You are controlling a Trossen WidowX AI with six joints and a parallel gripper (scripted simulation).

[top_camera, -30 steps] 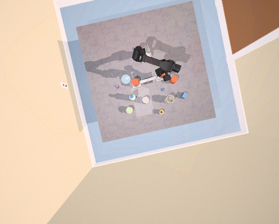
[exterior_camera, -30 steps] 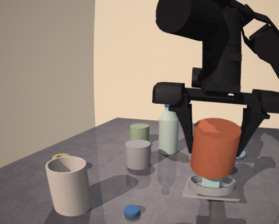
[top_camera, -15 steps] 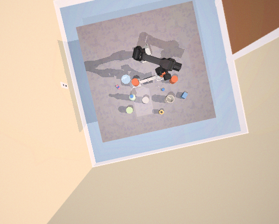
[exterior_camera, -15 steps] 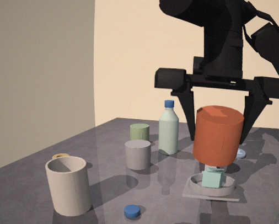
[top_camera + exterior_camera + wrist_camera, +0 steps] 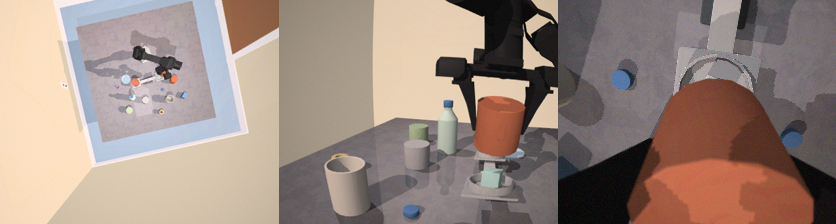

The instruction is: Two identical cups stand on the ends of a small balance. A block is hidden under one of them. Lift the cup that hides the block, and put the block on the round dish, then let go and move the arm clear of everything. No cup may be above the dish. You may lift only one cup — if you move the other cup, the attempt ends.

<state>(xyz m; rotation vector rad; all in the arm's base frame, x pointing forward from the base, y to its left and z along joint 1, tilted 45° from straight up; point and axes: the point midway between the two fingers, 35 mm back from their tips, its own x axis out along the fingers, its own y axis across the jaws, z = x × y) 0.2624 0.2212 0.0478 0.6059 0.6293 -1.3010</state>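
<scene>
The pale teal block is 1 cm to the right of my gripper tip and 8 cm below it. The rest, counted from my gripper tip: beige cup (26 cm ahead, 4 cm to the left, 13 cm below); balance beam (1 cm ahead, 14 cm to the right, 13 cm below); orange cup (1 cm ahead, 29 cm to the right, 11 cm below).
</scene>
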